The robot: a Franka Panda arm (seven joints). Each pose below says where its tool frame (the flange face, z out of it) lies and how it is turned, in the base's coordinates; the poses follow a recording.
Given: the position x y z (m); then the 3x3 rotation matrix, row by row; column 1 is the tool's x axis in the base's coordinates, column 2 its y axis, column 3 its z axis. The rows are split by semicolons.
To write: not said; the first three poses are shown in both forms.
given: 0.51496, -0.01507, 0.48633; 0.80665, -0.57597, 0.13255; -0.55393, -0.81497, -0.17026; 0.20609, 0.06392, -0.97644
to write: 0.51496, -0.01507, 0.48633, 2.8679, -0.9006, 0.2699
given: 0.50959, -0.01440, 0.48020; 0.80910, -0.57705, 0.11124; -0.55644, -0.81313, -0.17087; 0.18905, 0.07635, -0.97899
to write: 0.50959, -0.01440, 0.48020, 2.8633, -0.9012, 0.2388
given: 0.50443, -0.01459, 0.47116; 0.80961, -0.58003, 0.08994; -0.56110, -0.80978, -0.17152; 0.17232, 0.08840, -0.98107
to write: 0.50443, -0.01459, 0.47116, 2.8572, -0.9056, 0.2081
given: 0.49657, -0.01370, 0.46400; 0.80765, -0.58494, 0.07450; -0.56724, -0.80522, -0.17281; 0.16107, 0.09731, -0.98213
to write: 0.49657, -0.01370, 0.46400, 2.8504, -0.9135, 0.1868
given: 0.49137, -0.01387, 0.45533; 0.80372, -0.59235, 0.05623; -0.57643, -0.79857, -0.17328; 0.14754, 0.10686, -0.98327
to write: 0.49137, -0.01387, 0.45533, 2.8420, -0.9264, 0.1615
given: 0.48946, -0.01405, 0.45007; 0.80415, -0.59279, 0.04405; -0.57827, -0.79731, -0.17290; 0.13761, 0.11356, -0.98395
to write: 0.48946, -0.01405, 0.45007, 2.8391, -0.9273, 0.1438
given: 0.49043, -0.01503, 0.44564; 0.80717, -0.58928, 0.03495; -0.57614, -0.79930, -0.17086; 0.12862, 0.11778, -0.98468
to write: 0.49043, -0.01503, 0.44564, 2.8405, -0.9218, 0.1294
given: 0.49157, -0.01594, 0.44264; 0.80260, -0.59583, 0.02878; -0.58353, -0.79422, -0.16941; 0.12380, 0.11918, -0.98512
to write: 0.49157, -0.01594, 0.44264, 2.8367, -0.9340, 0.1208
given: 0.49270, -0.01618, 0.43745; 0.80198, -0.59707, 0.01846; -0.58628, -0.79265, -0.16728; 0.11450, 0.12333, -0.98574
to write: 0.49270, -0.01618, 0.43745, 2.8352, -0.9371, 0.1053
